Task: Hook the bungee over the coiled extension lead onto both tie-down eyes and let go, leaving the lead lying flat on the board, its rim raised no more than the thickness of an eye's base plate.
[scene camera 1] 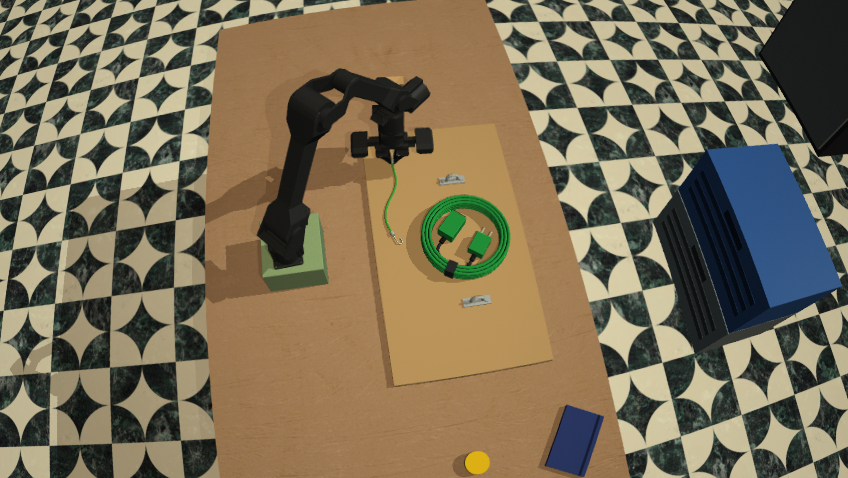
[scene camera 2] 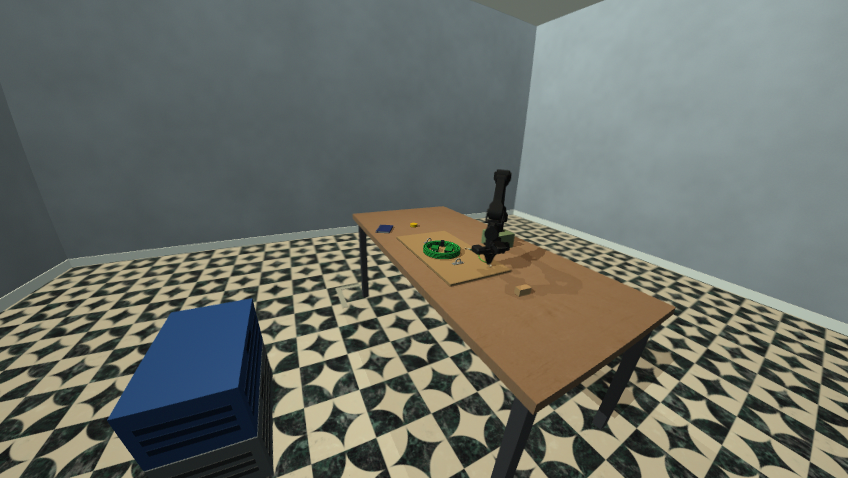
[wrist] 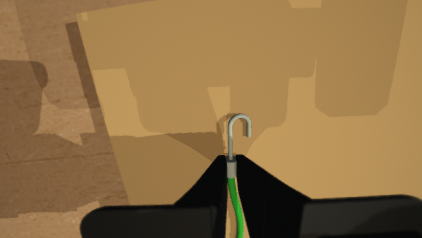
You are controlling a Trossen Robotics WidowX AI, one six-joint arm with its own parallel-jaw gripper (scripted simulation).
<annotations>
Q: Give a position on a board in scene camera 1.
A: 431, 337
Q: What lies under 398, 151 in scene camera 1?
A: My gripper.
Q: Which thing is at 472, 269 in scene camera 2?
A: A board.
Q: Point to a board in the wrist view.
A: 325, 96
</annotations>
